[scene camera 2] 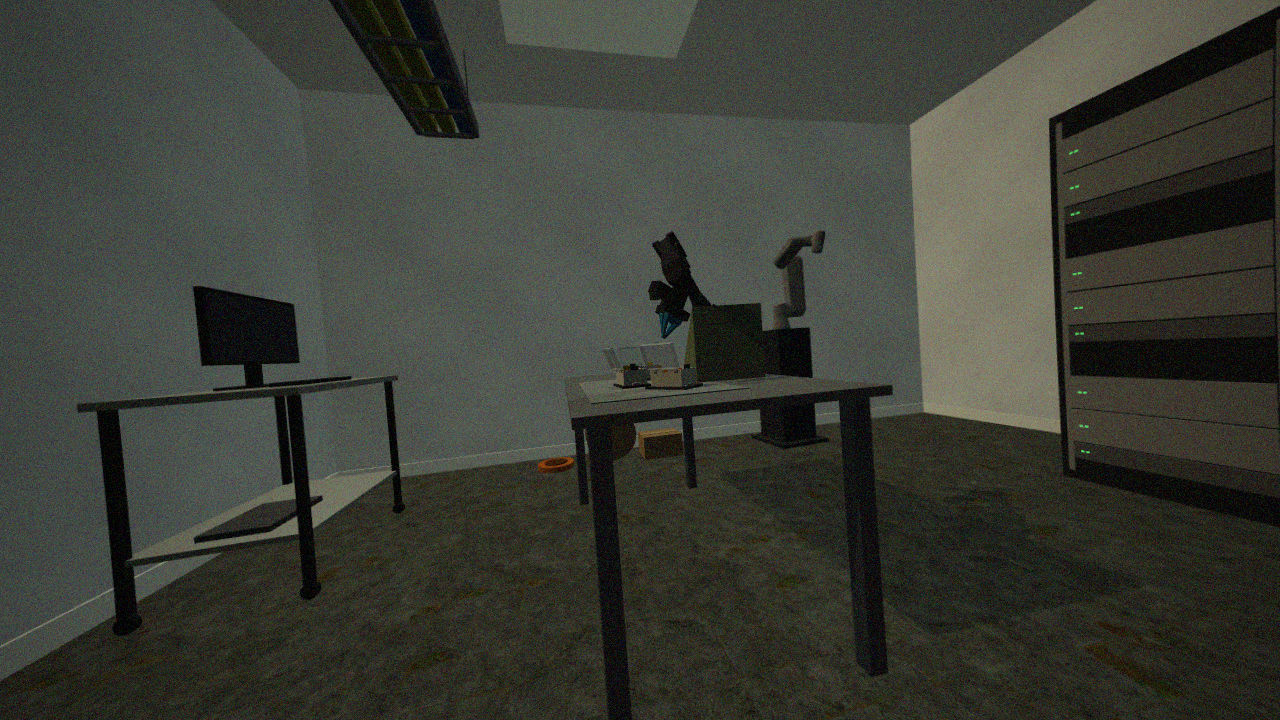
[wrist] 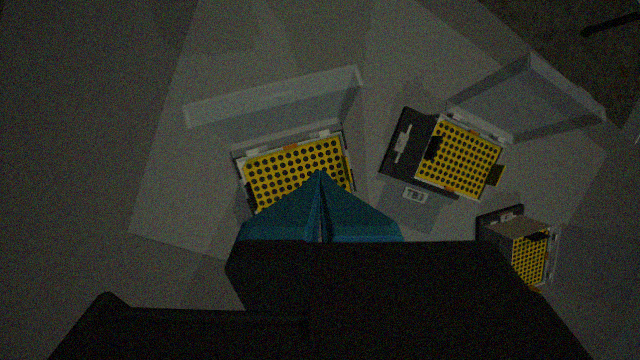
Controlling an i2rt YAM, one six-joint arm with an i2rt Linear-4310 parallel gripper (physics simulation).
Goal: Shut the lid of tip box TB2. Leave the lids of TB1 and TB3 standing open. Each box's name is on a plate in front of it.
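Pixels of known places: gripper, fingertip midpoint: (scene camera 2: pixel 663 338) (wrist: pixel 319 178); arm's base, origin of the base link: (scene camera 2: pixel 715 334).
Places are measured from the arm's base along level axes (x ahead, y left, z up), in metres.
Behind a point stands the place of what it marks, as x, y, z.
My gripper (scene camera 2: pixel 665 334) {0.286, 0.177, -0.007} (wrist: pixel 319 178) {0.286, 0.177, -0.007} is shut and empty, above the table. In the wrist view its blue fingers overlap the front of the left box's yellow tip rack (wrist: pixel 300 162) {0.282, 0.181, -0.112}. That box's clear lid (wrist: pixel 275 102) {0.324, 0.218, -0.021} stands open behind it; its name plate is hidden. The middle box, TB3 (wrist: pixel 460 157) {0.351, -0.021, -0.111}, has its clear lid (wrist: pixel 530 100) {0.422, -0.026, -0.058} open; the letters on its plate (wrist: pixel 415 194) {0.280, -0.021, -0.167} are blurred. A third box (wrist: pixel 529 257) {0.239, -0.245, -0.112} at the right is partly covered by the gripper body, its clear lid open and its plate not visible. In scene camera 2, two boxes (scene camera 2: pixel 631 377) {0.362, 0.036, -0.134} (scene camera 2: pixel 675 377) {0.276, 0.232, -0.132} show with raised lids.
The boxes stand on a pale mat (scene camera 2: pixel 613 393) {0.460, 0.162, -0.169} on the table (scene camera 2: pixel 729 405) {0.281, 0.554, -0.181}. A dark green upright panel (scene camera 2: pixel 726 342) {0.009, 0.092, -0.035} stands on the table right of the boxes. A second arm (scene camera 2: pixel 793 282) stands on a black pedestal behind. A side desk (scene camera 2: pixel 241 391) with a monitor is at the left.
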